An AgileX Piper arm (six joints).
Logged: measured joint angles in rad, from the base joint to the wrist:
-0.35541 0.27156 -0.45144 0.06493 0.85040 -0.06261
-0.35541 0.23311 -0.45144 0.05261 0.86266 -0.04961
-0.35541 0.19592 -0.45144 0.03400 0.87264 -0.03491
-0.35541 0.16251 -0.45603 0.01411 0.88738 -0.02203
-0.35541 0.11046 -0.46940 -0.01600 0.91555 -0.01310
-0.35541 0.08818 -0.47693 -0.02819 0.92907 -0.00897
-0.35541 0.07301 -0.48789 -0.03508 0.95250 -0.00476
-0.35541 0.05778 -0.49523 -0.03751 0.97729 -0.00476
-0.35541 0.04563 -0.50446 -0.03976 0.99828 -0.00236
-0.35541 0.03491 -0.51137 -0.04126 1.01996 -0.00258
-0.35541 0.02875 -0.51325 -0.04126 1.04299 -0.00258
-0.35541 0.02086 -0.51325 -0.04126 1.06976 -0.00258
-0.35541 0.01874 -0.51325 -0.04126 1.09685 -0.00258
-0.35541 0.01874 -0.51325 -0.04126 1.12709 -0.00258
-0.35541 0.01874 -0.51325 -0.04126 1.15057 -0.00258
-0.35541 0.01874 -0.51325 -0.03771 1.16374 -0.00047
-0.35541 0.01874 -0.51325 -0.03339 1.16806 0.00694
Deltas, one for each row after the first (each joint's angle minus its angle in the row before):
0.00000 -0.03845 0.00000 -0.01232 0.01226 0.01300
0.00000 -0.03719 0.00000 -0.01861 0.00998 0.01470
0.00000 -0.03341 -0.00459 -0.01989 0.01474 0.01288
0.00000 -0.05205 -0.01337 -0.03011 0.02817 0.00893
0.00000 -0.02228 -0.00753 -0.01219 0.01352 0.00413
0.00000 -0.01517 -0.01096 -0.00689 0.02343 0.00421
0.00000 -0.01523 -0.00734 -0.00243 0.02479 0.00000
0.00000 -0.01215 -0.00923 -0.00225 0.02099 0.00240
0.00000 -0.01072 -0.00691 -0.00150 0.02168 -0.00022
0.00000 -0.00616 -0.00188 0.00000 0.02303 0.00000
0.00000 -0.00789 0.00000 0.00000 0.02677 0.00000
0.00000 -0.00212 0.00000 0.00000 0.02709 0.00000
0.00000 0.00000 0.00000 0.00000 0.03024 0.00000
0.00000 0.00000 0.00000 0.00000 0.02348 0.00000
0.00000 0.00000 0.00000 0.00355 0.01317 0.00211
0.00000 0.00000 0.00000 0.00432 0.00432 0.00741

